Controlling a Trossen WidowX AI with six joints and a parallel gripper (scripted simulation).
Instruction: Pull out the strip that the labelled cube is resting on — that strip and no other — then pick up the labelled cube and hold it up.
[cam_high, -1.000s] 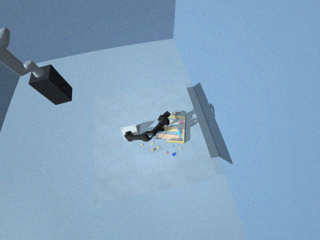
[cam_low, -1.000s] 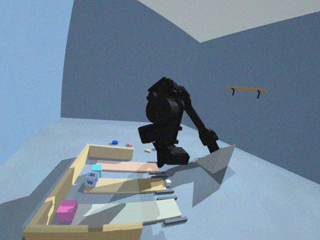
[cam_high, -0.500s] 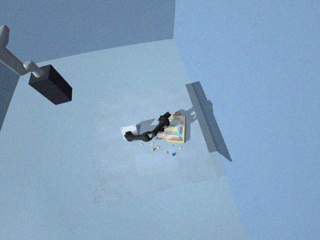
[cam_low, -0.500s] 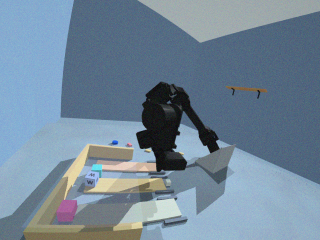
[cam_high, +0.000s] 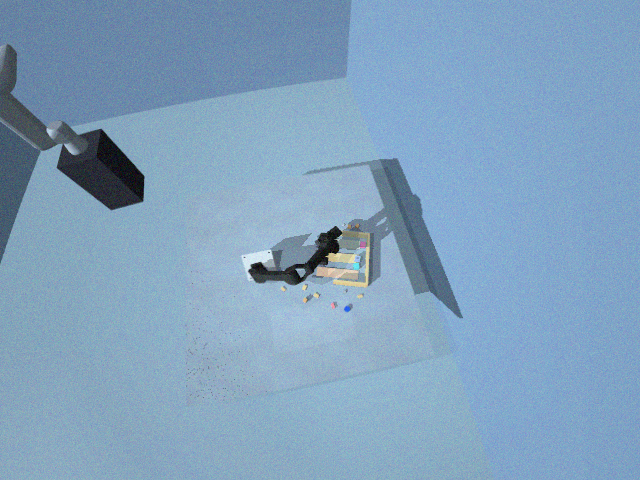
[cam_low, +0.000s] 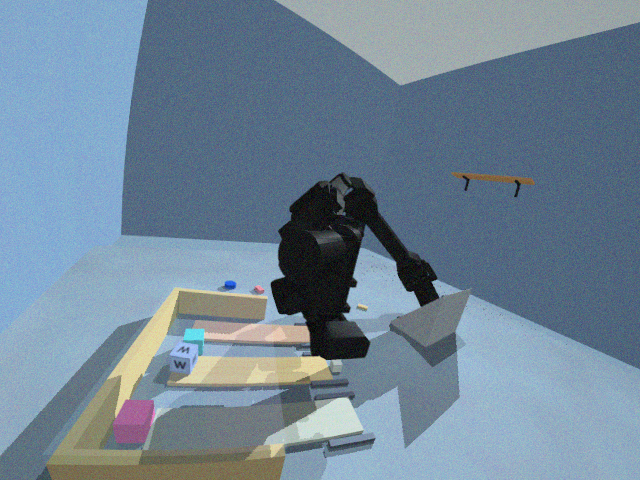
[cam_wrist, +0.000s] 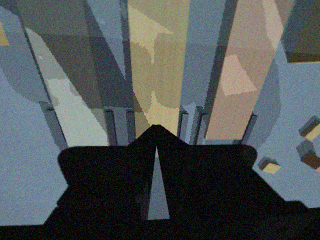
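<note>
Right now the cream knob is 4 cm behind my gripper tip, 1 cm to the left of it and 3 cm below it. Also, from my gripper tip: blue disc: 4 cm ahead, 34 cm to the right, 3 cm below; pink piece: 3 cm behind, 30 cm to the right, 3 cm below; yellow strip: 8 cm ahead, 3 cm to the right, 3 cm below.
</note>
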